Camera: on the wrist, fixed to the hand. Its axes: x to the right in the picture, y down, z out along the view.
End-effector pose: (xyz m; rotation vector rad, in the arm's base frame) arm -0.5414 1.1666 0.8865 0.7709 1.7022 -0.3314
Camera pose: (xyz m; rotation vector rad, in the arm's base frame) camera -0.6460 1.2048 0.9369 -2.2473 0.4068 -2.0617
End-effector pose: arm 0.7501 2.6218 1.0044 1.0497 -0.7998 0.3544
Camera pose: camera 0.8001 2.7110 0.9374 1.2766 0.8472 -2.7035
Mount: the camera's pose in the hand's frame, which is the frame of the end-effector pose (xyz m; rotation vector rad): -0.0247 -0.0304 -0.1158 -0.1032 0.8363 2.9626
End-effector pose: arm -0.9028 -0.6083 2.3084 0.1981 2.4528 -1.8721
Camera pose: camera -0.8779 -0.5064 2.3712 2.3809 -0.0262 0.1262
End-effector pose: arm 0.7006 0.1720 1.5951 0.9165 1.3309 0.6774
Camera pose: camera 0.5802 0.1552 1.5819 -1.1864 0.5150 -1.8959
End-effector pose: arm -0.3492 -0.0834 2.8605 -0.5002 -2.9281 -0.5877
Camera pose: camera -0.3311 -0.1627 2.9518 -2.1875 0.3737 -0.0707
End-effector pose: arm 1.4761 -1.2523 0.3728 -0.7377 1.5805 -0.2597
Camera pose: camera 1.3745 -1.2903 0.4292 -2.0003 -1.5289 -1.6351
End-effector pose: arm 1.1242 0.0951 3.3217 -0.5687 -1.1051 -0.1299
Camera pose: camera 1.1950 0.0076 3.2740 -1.4315 1.2818 1.9089
